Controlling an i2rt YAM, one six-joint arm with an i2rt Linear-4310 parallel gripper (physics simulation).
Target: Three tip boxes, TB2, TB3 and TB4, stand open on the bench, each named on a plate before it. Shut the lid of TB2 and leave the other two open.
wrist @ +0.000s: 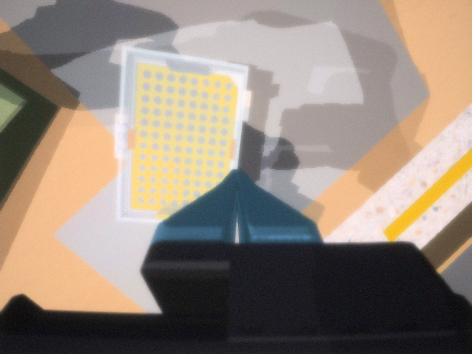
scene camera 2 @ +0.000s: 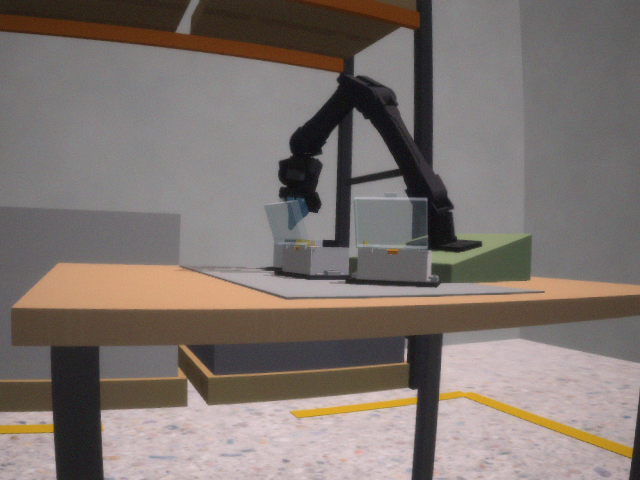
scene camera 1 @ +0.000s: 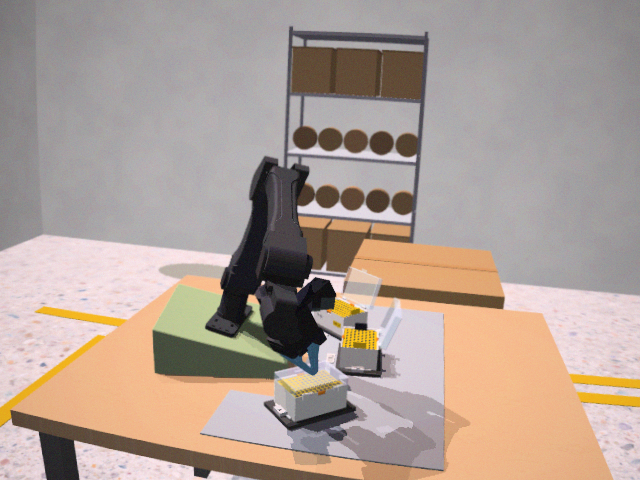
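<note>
TB2, the nearest box in scene camera 1, has its clear lid lying over the yellow tip rack, apparently shut. Its name plate is not legible. In scene camera 2 TB2 is mostly hidden behind another box. The middle box has its lid raised and leaning back. The far box has its lid upright. I cannot read which is TB3 or TB4. My gripper is shut and empty, fingertips just above TB2's lid edge.
The boxes stand on dark bases on a grey mat, on the wooden bench. A green wedge bears the arm's base beside the mat. The middle box's raised lid stands near TB2.
</note>
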